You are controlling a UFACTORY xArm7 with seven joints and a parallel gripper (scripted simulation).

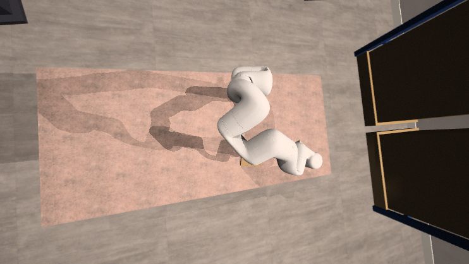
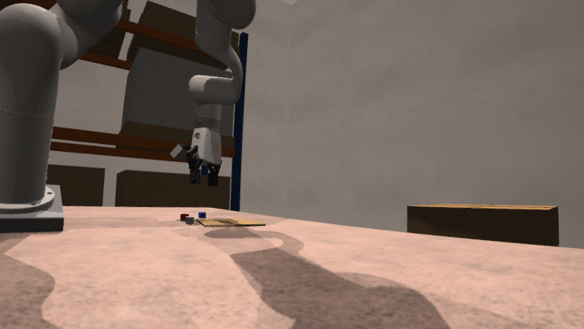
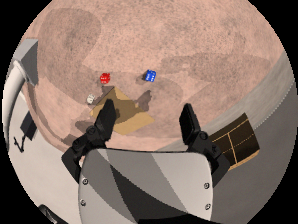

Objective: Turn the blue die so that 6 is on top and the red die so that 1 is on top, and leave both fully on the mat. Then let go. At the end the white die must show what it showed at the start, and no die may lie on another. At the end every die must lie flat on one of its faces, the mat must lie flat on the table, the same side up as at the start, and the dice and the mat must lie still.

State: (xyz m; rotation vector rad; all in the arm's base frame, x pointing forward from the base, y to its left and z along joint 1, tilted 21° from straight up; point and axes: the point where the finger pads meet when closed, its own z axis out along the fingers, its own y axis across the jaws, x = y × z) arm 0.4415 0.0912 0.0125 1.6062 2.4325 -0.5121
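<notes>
My gripper is now 10 cm above the blue die. The rest, counted from my hand: tan mat (2 cm behind, 15 cm to the right, 10 cm below); then red die (8 cm behind, 4 cm to the right, 10 cm below); then white die (11 cm behind, 12 cm to the right, 10 cm below).
</notes>
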